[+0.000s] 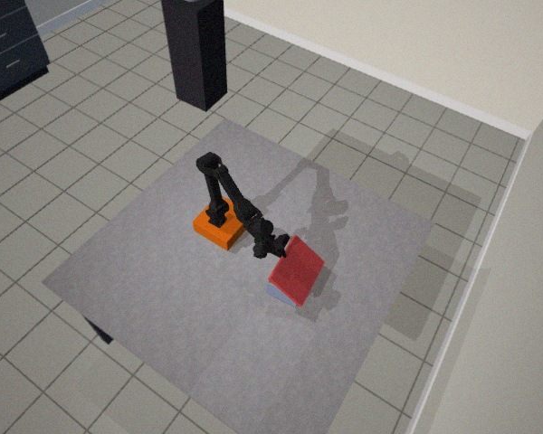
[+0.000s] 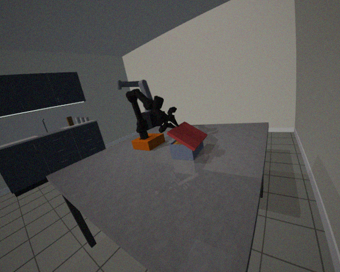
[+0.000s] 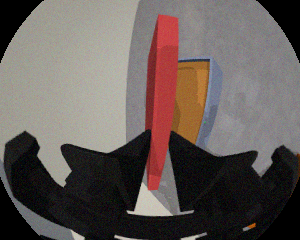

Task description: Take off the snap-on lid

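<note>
My gripper tip is now 7 cm short of the red lid and 4 cm above it. From my gripper tip the other things lie so: storage box (5 cm ahead, 12 cm below).
</note>
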